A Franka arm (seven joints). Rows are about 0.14 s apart.
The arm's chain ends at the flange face. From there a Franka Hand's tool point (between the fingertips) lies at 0.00 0.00 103.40 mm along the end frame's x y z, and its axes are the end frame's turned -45 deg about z.
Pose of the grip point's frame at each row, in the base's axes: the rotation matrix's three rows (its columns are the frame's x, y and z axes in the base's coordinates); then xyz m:
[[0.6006 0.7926 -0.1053], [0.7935 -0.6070 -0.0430], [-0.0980 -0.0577 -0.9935]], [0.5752 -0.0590 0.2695]
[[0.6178 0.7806 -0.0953], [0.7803 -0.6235 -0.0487], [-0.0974 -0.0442 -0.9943]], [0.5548 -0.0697 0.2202]
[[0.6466 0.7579 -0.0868], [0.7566 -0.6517 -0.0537], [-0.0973 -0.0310 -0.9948]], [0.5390 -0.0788 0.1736]
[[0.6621 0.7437 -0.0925], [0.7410 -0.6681 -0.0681], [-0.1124 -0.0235 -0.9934]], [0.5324 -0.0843 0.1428]
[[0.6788 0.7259 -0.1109], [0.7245 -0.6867 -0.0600], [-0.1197 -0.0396 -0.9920]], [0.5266 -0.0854 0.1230]
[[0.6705 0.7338 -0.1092], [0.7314 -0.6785 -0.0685], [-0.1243 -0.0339 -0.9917]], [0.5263 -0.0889 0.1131]
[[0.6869 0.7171 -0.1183], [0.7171 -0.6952 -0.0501], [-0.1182 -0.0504 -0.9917]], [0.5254 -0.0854 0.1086]
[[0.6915 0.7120 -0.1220], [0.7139 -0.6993 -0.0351], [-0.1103 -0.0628 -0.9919]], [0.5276 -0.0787 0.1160]
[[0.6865 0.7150 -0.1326], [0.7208 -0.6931 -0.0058], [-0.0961 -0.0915 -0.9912]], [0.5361 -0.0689 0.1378]
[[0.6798 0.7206 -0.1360], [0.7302 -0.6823 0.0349], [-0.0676 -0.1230 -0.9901]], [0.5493 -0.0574 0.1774]
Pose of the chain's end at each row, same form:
[[0.9851 0.1358 -0.1053], [0.1319 -0.9903 -0.0430], [-0.1101 0.0285 -0.9935]], [0.5861 -0.0546 0.3722]
[[0.9888 0.1151 -0.0953], [0.1109 -0.9926 -0.0487], [-0.1001 0.0376 -0.9943]], [0.5647 -0.0647 0.3230]
[[0.9931 0.0787 -0.0868], [0.0742 -0.9958 -0.0537], [-0.0907 0.0469 -0.9948]], [0.5480 -0.0732 0.2765]
[[0.9941 0.0577 -0.0925], [0.0515 -0.9964 -0.0681], [-0.0961 0.0629 -0.9934]], [0.5420 -0.0773 0.2455]
[[0.9933 0.0333 -0.1109], [0.0267 -0.9979 -0.0600], [-0.1126 0.0566 -0.9920]], [0.5381 -0.0792 0.2256]
[[0.9930 0.0448 -0.1092], [0.0374 -0.9969 -0.0685], [-0.1119 0.0639 -0.9917]], [0.5376 -0.0818 0.2156]
[[0.9928 0.0214 -0.1183], [0.0155 -0.9986 -0.0501], [-0.1192 0.0479 -0.9917]], [0.5376 -0.0802 0.2111]
[[0.9924 0.0145 -0.1220], [0.0103 -0.9993 -0.0351], [-0.1224 0.0336 -0.9919]], [0.5402 -0.0751 0.2186]
[[0.9910 0.0202 -0.1326], [0.0196 -0.9998 -0.0058], [-0.1327 0.0033 -0.9912]], [0.5498 -0.0683 0.2403]
[[0.9902 0.0288 -0.1360], [0.0339 -0.9988 0.0349], [-0.1348 -0.0392 -0.9901]], [0.5634 -0.0610 0.2798]

